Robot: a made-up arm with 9 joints.
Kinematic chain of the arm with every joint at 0, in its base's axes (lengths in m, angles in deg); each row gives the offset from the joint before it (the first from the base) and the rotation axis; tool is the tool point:
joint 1: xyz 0 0 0.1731 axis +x
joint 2: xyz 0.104 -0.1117 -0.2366 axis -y
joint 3: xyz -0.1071 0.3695 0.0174 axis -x
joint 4: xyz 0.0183 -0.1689 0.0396 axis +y
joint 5: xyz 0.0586 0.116 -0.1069 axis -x
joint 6: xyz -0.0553 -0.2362 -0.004 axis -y
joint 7: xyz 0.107 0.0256 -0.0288 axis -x
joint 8: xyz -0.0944 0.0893 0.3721 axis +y
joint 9: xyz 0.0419 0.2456 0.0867 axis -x
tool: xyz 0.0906 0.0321 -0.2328
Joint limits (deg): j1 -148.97..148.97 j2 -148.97..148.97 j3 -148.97..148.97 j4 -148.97..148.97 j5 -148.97..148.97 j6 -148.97..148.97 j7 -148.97..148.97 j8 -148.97..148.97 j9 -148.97..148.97
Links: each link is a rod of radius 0.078 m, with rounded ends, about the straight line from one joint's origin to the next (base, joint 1, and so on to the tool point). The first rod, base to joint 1, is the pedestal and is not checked.
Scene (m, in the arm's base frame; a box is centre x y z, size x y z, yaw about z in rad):
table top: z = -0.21
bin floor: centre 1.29 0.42 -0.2 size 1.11 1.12 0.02 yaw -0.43
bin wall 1: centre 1.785 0.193 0 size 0.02 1.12 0.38 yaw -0.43
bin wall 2: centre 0.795 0.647 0 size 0.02 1.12 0.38 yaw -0.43
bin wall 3: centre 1.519 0.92 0 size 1.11 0.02 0.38 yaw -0.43
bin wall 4: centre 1.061 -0.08 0 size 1.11 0.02 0.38 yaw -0.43
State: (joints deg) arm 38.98 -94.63 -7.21 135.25 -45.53 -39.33 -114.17 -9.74 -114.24
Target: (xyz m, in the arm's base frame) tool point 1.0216 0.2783 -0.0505
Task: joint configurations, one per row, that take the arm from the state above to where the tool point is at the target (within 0.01 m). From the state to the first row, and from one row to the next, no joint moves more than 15 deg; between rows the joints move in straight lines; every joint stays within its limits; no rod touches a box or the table.
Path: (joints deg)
1: 40.52 -93.49 5.74 138.68 -52.91 -36.97 -113.62 1.64 -112.83
2: 42.06 -92.34 18.69 142.11 -60.30 -34.61 -113.08 13.02 -111.41
3: 43.60 -91.20 31.64 145.54 -67.68 -32.24 -112.53 24.40 -110.00
4: 45.14 -90.06 44.59 148.97 -75.07 -29.88 -111.98 35.77 -108.58
5: 59.31 -100.78 49.77 148.97 -71.94 -27.30 -108.01 30.55 -94.36
6: 73.48 -111.50 54.96 148.97 -68.82 -24.73 -104.04 25.33 -80.13
7: 87.65 -122.22 60.14 148.97 -65.69 -22.15 -100.07 20.11 -65.90
8: 101.83 -132.94 65.33 148.97 -62.57 -19.57 -96.10 14.89 -51.67
9: 93.76 -133.02 51.99 148.97 -56.53 -20.95 -98.30 10.35 -63.69
10: 85.69 -133.10 38.66 148.97 -50.48 -22.33 -100.49 5.81 -75.70

